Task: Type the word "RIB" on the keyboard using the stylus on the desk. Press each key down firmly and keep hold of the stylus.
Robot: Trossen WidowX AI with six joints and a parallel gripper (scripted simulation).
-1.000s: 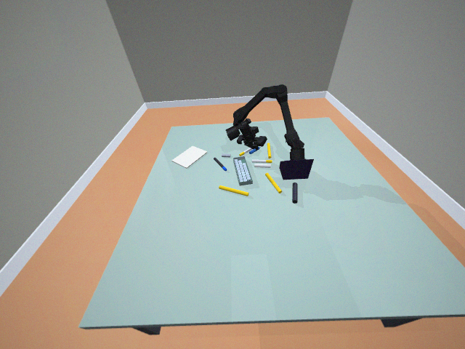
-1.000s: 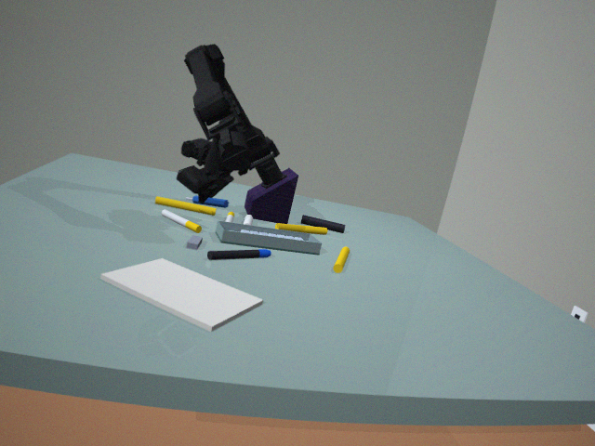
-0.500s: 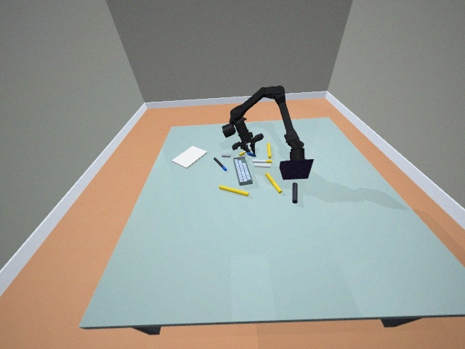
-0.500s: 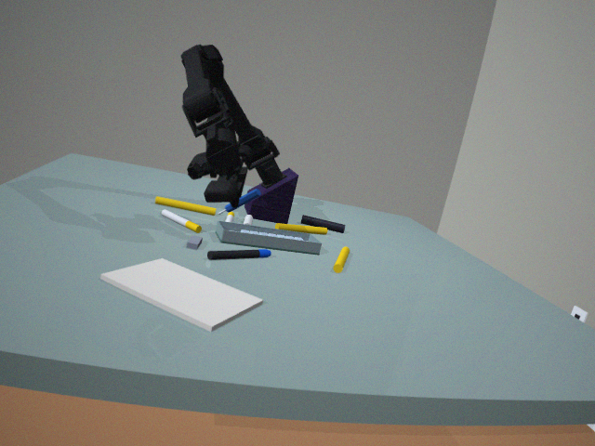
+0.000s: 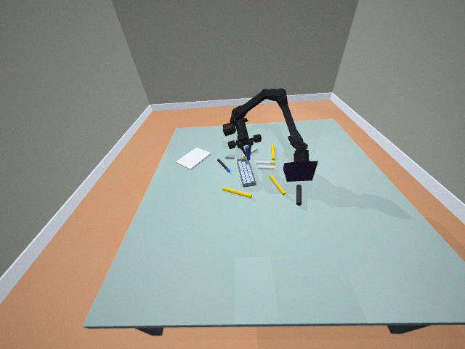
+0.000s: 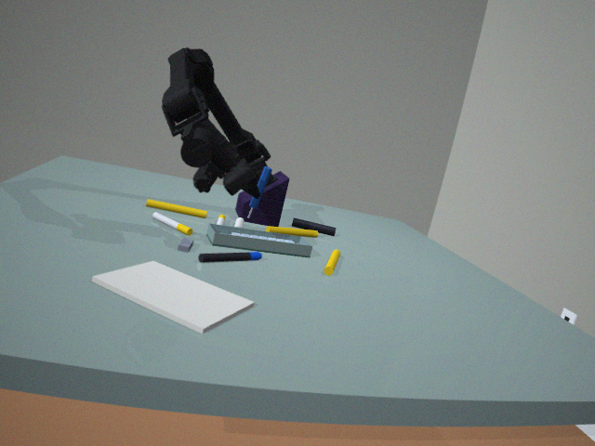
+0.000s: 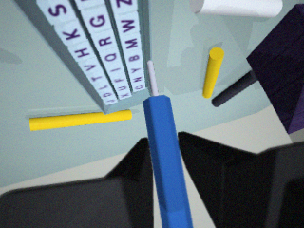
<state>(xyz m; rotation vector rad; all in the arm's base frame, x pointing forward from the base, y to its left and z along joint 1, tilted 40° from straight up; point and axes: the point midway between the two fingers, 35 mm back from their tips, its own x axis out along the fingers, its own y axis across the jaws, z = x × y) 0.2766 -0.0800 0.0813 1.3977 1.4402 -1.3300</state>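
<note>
Right now the black-and-blue marker is 13 cm ahead of my gripper tip, 10 cm below it and 4 cm to the right of it. Round my gripper tip: blue stylus: 1 cm below; then stylus tip: 5 cm below, 1 cm to the right, 1 cm behind; then grey eraser: 14 cm to the right, 10 cm below, 10 cm ahead.
</note>
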